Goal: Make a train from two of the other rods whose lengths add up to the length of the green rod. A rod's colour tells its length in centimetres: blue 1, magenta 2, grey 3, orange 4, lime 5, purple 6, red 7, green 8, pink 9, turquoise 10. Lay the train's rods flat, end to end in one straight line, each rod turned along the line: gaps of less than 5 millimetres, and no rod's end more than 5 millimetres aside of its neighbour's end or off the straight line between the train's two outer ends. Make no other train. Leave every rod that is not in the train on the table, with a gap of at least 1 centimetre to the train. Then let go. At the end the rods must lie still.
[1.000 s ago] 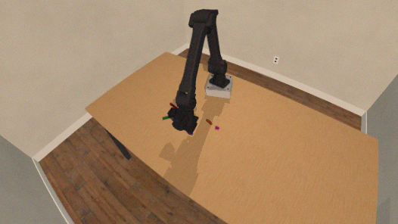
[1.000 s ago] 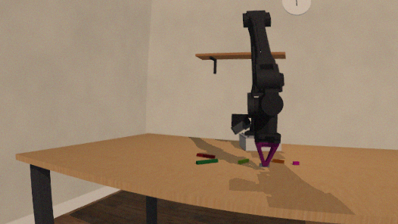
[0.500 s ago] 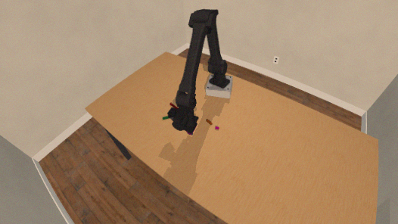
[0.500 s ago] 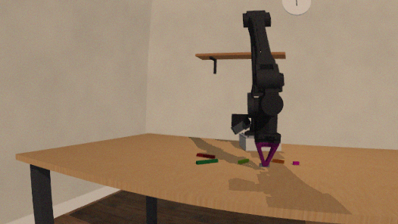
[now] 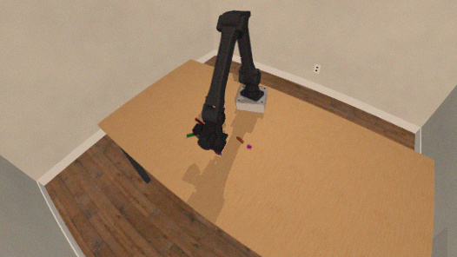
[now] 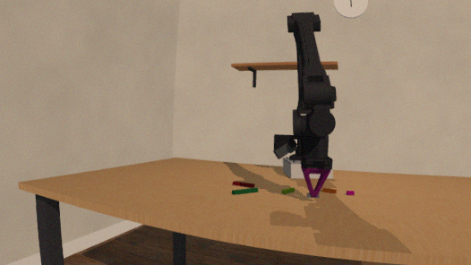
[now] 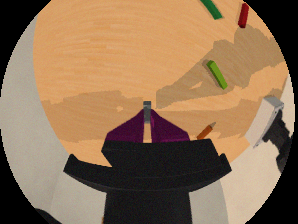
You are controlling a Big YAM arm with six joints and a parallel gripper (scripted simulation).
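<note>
My gripper is now 1 cm above the grey rod. Also, from my hand: lime rod: 9 cm to the right, 8 cm behind, 2 cm below; magenta rod: 13 cm behind, 9 cm to the left, 2 cm below; orange rod: 14 cm behind, 2 cm to the left, 2 cm below.
</note>
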